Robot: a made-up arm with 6 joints.
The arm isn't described. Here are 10 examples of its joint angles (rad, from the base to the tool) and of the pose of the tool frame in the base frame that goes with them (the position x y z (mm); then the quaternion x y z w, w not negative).
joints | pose
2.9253 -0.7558 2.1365 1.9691 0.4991 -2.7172 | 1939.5 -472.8 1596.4 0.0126 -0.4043 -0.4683 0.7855
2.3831 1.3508 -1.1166 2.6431 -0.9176 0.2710 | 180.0 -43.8 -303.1 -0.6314 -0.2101 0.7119 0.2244
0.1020 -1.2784 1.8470 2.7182 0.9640 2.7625 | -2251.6 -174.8 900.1 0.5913 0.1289 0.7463 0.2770
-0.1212 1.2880 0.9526 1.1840 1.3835 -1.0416 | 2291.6 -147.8 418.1 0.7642 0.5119 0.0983 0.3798
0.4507 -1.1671 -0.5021 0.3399 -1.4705 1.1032 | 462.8 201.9 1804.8 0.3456 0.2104 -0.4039 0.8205
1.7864 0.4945 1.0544 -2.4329 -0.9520 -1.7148 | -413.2 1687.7 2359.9 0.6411 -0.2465 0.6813 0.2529
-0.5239 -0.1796 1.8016 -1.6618 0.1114 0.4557 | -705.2 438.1 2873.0 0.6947 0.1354 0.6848 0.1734
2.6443 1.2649 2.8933 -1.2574 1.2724 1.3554 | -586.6 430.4 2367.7 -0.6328 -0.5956 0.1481 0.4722
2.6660 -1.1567 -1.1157 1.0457 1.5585 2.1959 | -719.4 285.0 1138.1 -0.6870 0.2523 -0.6472 0.2132
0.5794 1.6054 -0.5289 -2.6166 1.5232 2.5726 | 135.5 55.2 -628.2 -0.4502 -0.1043 -0.8169 0.3452
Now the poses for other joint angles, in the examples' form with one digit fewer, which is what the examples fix.
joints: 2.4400 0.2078 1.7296 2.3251 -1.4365 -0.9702
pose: -69 257 2951 -0.954 -0.260 0.108 0.105
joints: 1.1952 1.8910 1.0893 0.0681 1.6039 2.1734
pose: 716 1893 -568 0.468 -0.328 0.383 0.725
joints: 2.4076 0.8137 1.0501 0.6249 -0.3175 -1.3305
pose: -1704 1511 1577 0.272 0.938 -0.120 0.178
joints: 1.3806 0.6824 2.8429 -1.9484 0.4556 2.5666
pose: -16 -292 2546 -0.884 -0.086 -0.430 0.165
